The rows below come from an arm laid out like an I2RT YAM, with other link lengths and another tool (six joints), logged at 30 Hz.
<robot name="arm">
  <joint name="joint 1" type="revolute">
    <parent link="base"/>
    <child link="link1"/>
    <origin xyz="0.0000 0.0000 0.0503"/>
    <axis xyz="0 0 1"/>
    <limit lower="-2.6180" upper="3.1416"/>
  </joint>
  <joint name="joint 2" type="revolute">
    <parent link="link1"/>
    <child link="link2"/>
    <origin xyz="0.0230 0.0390 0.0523" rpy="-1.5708 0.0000 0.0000"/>
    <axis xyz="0 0 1"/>
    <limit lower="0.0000" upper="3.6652"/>
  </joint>
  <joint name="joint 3" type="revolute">
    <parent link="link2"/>
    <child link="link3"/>
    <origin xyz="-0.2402 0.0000 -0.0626" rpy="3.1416 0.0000 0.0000"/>
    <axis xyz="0 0 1"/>
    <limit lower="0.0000" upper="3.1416"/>
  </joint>
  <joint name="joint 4" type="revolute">
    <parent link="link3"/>
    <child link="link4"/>
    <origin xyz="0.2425 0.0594 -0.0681"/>
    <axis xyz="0 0 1"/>
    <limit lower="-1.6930" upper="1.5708"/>
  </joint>
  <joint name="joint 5" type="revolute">
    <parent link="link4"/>
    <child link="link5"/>
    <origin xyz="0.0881 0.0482 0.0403" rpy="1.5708 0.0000 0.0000"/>
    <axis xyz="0 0 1"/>
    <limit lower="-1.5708" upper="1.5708"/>
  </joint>
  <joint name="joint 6" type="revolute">
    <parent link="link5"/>
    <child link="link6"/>
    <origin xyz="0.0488 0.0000 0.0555" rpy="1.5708 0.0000 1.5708"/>
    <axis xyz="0 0 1"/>
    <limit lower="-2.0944" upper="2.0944"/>
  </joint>
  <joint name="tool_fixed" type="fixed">
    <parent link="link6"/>
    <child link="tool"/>
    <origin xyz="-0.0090 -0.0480 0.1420" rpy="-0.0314 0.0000 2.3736"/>
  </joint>
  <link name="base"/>
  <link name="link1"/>
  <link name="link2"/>
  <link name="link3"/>
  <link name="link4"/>
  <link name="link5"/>
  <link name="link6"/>
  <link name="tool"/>
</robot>
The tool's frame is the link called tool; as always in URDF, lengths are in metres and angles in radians.
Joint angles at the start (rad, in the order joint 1, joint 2, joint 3, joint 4, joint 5, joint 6): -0.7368, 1.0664, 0.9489, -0.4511, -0.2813, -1.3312
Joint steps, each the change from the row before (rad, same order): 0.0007, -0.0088, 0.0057, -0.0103, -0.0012, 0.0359; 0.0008, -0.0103, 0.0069, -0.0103, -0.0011, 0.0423; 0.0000, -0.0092, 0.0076, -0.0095, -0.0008, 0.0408; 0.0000, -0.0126, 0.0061, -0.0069, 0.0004, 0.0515; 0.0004, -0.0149, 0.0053, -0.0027, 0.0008, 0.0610; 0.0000, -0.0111, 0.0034, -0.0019, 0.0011, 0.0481; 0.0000, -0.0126, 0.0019, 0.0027, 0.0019, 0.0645; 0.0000, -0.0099, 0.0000, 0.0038, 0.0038, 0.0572; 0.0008, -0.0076, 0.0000, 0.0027, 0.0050, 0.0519; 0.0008, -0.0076, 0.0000, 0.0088, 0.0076, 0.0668; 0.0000, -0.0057, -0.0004, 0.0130, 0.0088, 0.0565; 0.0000, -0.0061, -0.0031, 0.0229, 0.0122, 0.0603; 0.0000, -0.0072, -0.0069, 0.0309, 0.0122, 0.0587; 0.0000, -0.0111, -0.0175, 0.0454, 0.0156, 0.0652
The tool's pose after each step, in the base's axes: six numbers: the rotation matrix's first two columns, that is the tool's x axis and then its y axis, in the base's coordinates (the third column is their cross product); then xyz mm. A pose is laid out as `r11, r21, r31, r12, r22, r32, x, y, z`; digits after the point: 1 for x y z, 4 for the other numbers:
-0.5716, -0.0948, -0.8150, 0.2021, 0.9464, -0.2518, 343.1, -170.4, 205.7
-0.5569, -0.0596, -0.8284, 0.2256, 0.9491, -0.2199, 342.6, -169.6, 212.0
-0.5414, -0.0255, -0.8404, 0.2485, 0.9500, -0.1889, 342.1, -169.3, 218.3
-0.5193, 0.0163, -0.8545, 0.2776, 0.9488, -0.1506, 341.4, -169.4, 225.9
-0.4888, 0.0632, -0.8701, 0.3102, 0.9448, -0.1057, 340.8, -169.8, 235.3
-0.4641, 0.1007, -0.8800, 0.3348, 0.9397, -0.0691, 340.1, -170.4, 242.1
-0.4289, 0.1502, -0.8908, 0.3657, 0.9305, -0.0191, 339.5, -171.8, 250.3
-0.3971, 0.1945, -0.8969, 0.3924, 0.9194, 0.0257, 338.8, -173.5, 256.5
-0.3685, 0.2350, -0.8994, 0.4154, 0.9072, 0.0669, 338.3, -175.3, 261.4
-0.3276, 0.2842, -0.9011, 0.4431, 0.8885, 0.1192, 337.8, -178.5, 268.2
-0.2880, 0.3221, -0.9018, 0.4659, 0.8699, 0.1619, 337.5, -182.3, 274.7
-0.2395, 0.3571, -0.9028, 0.4885, 0.8480, 0.2058, 337.2, -187.2, 282.6
-0.1864, 0.3859, -0.9035, 0.5058, 0.8261, 0.2485, 336.9, -192.3, 291.0
-0.1225, 0.4131, -0.9024, 0.5209, 0.8007, 0.2958, 336.0, -198.2, 299.6

